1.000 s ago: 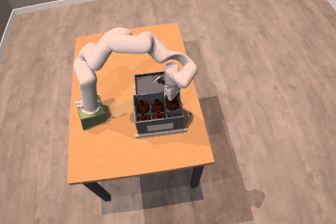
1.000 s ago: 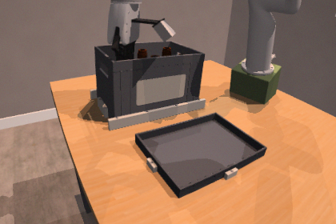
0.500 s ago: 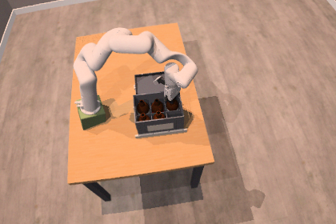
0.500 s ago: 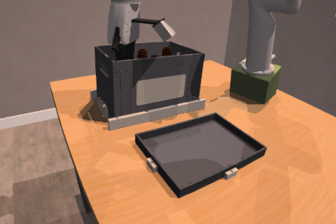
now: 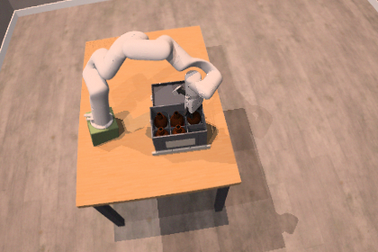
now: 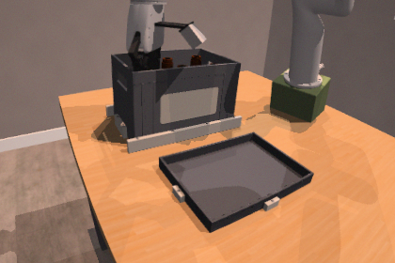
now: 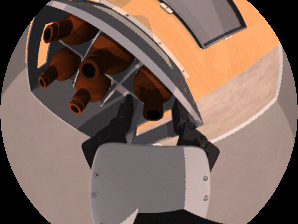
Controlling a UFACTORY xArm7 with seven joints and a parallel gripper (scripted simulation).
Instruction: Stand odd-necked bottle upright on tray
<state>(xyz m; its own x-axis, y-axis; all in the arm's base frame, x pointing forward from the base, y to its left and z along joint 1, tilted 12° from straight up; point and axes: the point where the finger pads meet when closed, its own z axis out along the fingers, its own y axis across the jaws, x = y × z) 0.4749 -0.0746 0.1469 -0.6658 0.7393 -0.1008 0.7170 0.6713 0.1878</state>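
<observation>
Now: hand 7 cm above the glass bottle. Round my hand: crate 9 cm behind, 7 cm below, 4 cm to the right; then dark tray 23 cm to the left, 15 cm below, 9 cm behind.
</observation>
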